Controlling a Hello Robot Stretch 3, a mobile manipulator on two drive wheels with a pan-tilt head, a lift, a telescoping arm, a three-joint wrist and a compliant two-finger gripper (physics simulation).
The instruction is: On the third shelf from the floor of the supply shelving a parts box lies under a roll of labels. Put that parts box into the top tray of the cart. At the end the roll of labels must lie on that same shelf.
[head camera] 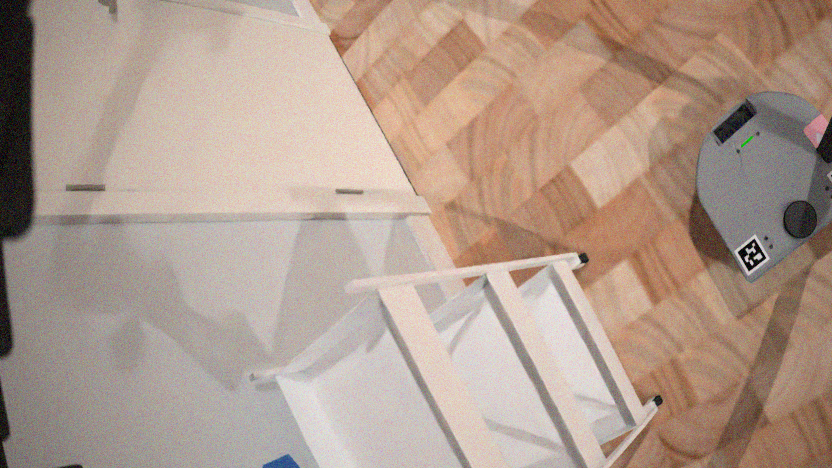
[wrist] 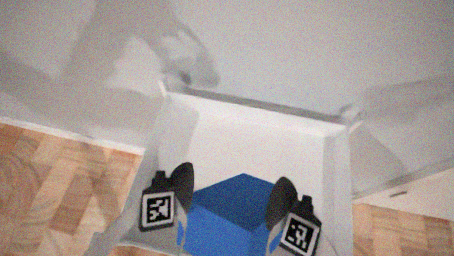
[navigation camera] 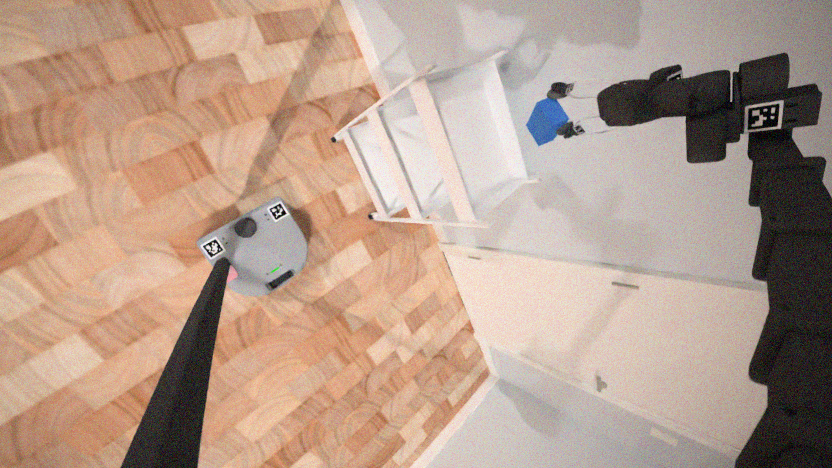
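Where they show: gripper, fingertip midpoint: point(navigation camera: 555, 112); robot's base, origin of the base link: point(head camera: 797, 218) point(navigation camera: 245, 226).
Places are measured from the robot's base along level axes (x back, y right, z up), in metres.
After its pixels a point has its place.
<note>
The blue parts box point(head camera: 282, 462) @[x 0.074, y 0.586, z 0.957 m] point(navigation camera: 544, 123) @[x 0.030, y 0.557, z 0.983 m] point(wrist: 220, 227) is between the two fingertips of my gripper point(navigation camera: 566, 110) @[x 0.021, y 0.609, z 0.989 m] point(wrist: 233, 187) @[x 0.021, y 0.609, z 0.989 m], which is shut on it. In the wrist view the box hangs in front of the white top tray point(wrist: 257, 155) of the cart, with part of the tray hidden behind it. The white three-tier cart point(head camera: 433, 355) @[x 0.143, y 0.525, z 0.691 m] point(navigation camera: 443, 151) @[x 0.030, y 0.527, z 0.701 m] stands by the wall. In the navigation view the box shows a little to the right of the tray's far wall. The height of the box above the tray is hard to tell. The supply shelving and the roll of labels do not show.
My grey base point(head camera: 762, 174) @[x 0.117, y 0.015, z 0.160 m] point(navigation camera: 264, 250) @[x 0.104, y 0.010, z 0.159 m] stands on the wood floor, apart from the cart. A cream cabinet point(head camera: 232, 116) @[x 0.948, y 0.861, z 0.575 m] point(navigation camera: 558, 308) @[x 0.928, y 0.861, z 0.735 m] with dark handles stands beside the cart. The grey wall point(navigation camera: 640, 203) @[x 0.386, y 0.894, z 1.075 m] is behind the cart. My dark arm point(navigation camera: 794, 279) @[x 0.085, y 0.208, z 1.283 m] extends along the right of the navigation view.
</note>
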